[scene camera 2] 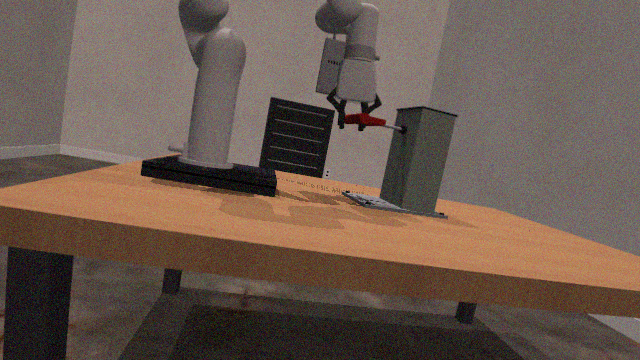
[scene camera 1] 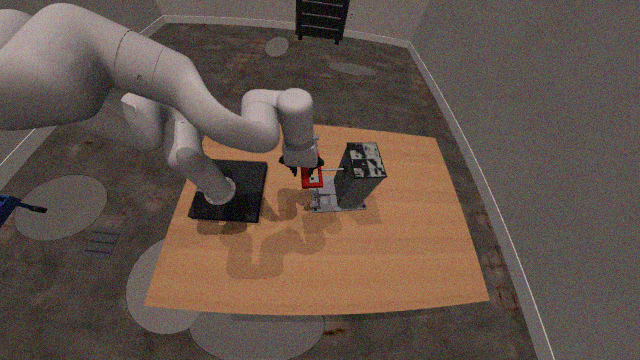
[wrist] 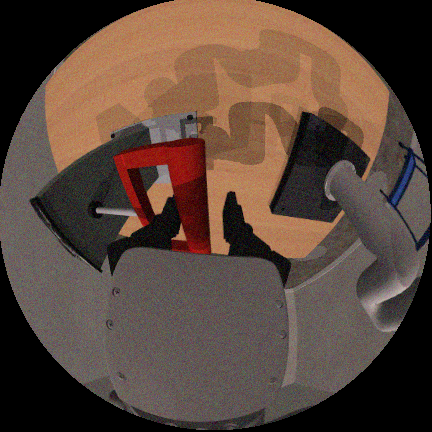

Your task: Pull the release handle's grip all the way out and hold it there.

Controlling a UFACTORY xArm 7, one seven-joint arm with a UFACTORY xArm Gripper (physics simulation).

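The release handle's red grip (scene camera 1: 313, 186) (scene camera 2: 365, 119) (wrist: 190, 175) is an open frame on a thin pale rod (scene camera 1: 332, 169) (scene camera 2: 394, 127) (wrist: 116, 212). A stretch of the rod shows outside the tall grey-green housing (scene camera 1: 352, 192) (scene camera 2: 425, 160) (wrist: 65, 210). My gripper (scene camera 1: 302, 173) (scene camera 2: 351, 123) (wrist: 204, 198) points down with one finger on each side of the grip's outer bar. The fingers stand wider than the bar. In the wrist view, the left finger reaches into the frame's opening beside the bar, and a gap shows between the bar and the right finger.
The housing stands on a grey base plate (scene camera 1: 330, 204) (scene camera 2: 372, 201) (wrist: 167, 132) on the wooden table (scene camera 1: 390, 260) (scene camera 2: 300, 240) (wrist: 125, 55). The arm's black base (scene camera 1: 247, 200) (scene camera 2: 250, 185) (wrist: 295, 190) stands left of it in the scene views. A dark cabinet (scene camera 1: 321, 20) (scene camera 2: 297, 135) stands beyond the table.
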